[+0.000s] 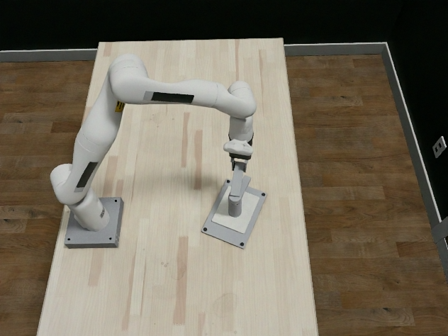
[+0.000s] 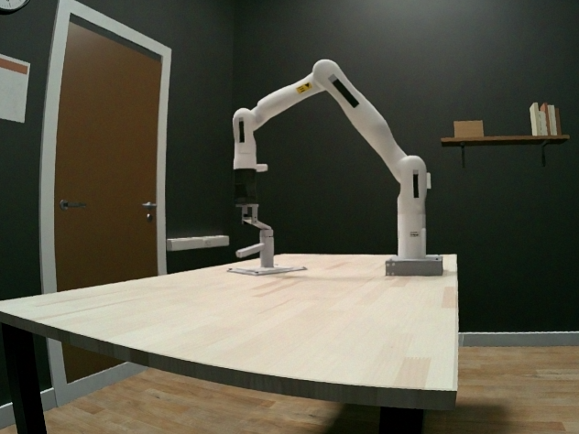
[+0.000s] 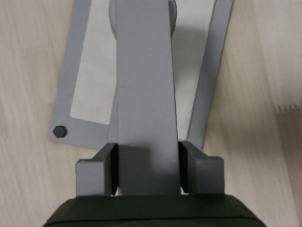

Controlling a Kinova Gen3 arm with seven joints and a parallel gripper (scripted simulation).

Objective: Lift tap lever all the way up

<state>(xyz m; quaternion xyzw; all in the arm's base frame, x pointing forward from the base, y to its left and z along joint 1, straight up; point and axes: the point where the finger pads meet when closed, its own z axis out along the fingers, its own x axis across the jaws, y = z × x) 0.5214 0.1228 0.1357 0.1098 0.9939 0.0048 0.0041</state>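
The tap lies 7 cm to the right of my hand, 7 cm below it and 1 cm behind it. Round my hand: lever: 4 cm to the right, 2 cm below, 1 cm behind; then base plate: 18 cm below, 9 cm to the right, 2 cm behind.
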